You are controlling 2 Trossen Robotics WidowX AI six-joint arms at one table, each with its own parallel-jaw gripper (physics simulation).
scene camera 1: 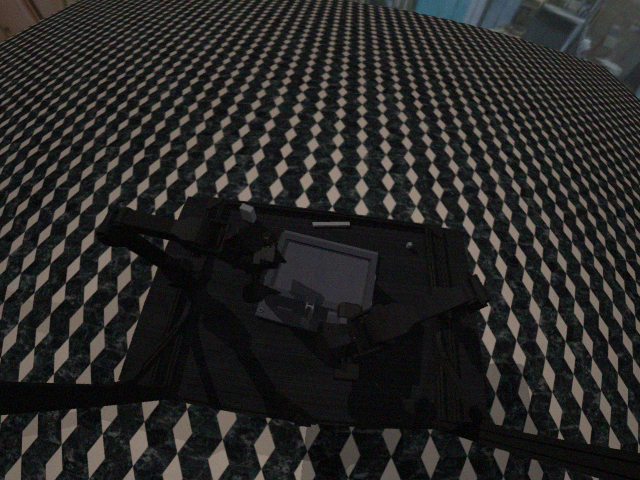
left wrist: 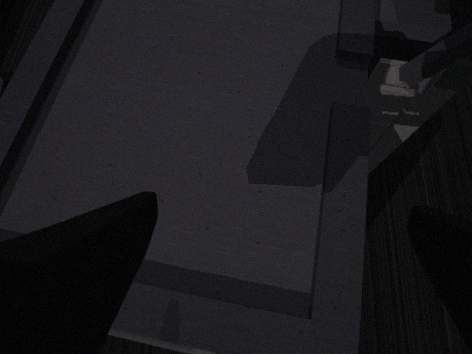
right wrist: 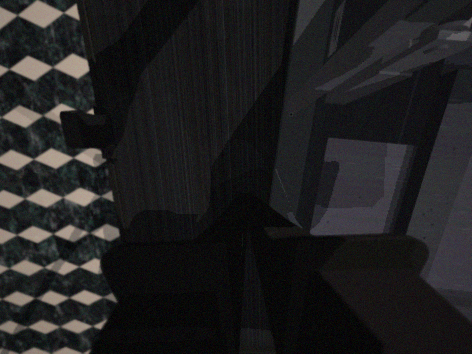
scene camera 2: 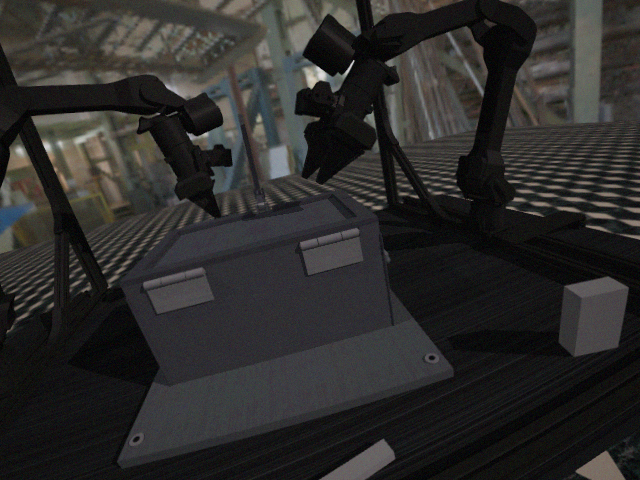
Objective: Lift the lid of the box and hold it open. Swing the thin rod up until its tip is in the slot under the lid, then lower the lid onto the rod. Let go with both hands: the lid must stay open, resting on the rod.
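Places are measured from the left arm's base along level axes (x right, y ahead, z up), in centimetres.
Pixels of known places: left gripper, fingertip midpoint: (scene camera 1: 282, 277) (left wrist: 281, 210) (scene camera 2: 310, 180); right gripper, fingertip midpoint: (right wrist: 245, 199) (scene camera 2: 218, 217); left arm's base, origin of the base link: (scene camera 1: 188, 283) (scene camera 2: 488, 227); right arm's base, origin of the base link: (scene camera 2: 6, 386).
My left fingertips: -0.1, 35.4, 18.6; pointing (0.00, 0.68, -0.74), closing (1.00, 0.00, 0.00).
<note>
For each thing: its top centre in the pictures, then the offset to it from my left fingertips, as dx, dy, dz. "pt": a spot on its surface instead. Level surfaces: height alone.
- grey baseplate, surface spot: (scene camera 2: 294, 395) pt -21.8, +12.3, -19.3
- box, surface spot: (right wrist: 357, 186) pt +9.1, +16.0, -4.1
- dark table mat, its level: dz -20.5
- white strip, middle of its top: (scene camera 1: 331, 223) -32.6, +13.0, -19.5
- small pale block, middle of its top: (scene camera 2: 595, 286) (scene camera 1: 246, 207) -30.9, -20.1, -12.9
The grey box (scene camera 2: 270, 300) (scene camera 1: 328, 273) stands on a grey baseplate (scene camera 2: 294, 395), with two hinges facing scene camera 2. Its lid (scene camera 2: 256, 229) (left wrist: 199, 140) lies down on the box. The thin dark rod (scene camera 2: 253, 171) stands nearly upright at the box's far edge. My right gripper (scene camera 2: 210, 206) (scene camera 1: 346, 311) is shut on nothing, its tip just above the lid's far left edge. In the right wrist view its shut fingers (right wrist: 248, 298) point down beside the box (right wrist: 357, 186). My left gripper (scene camera 2: 320, 171) (scene camera 1: 268, 257) is open and empty, hanging above the lid's far right corner.
The box stands on a dark table mat (scene camera 2: 485, 310). A white strip (scene camera 2: 361, 462) (scene camera 1: 330, 224) lies on the mat beyond the baseplate. A small pale block (scene camera 1: 248, 211) sits near the left arm. The left arm's base (scene camera 2: 485, 186) stands at the right in scene camera 2. Checkered floor surrounds the table.
</note>
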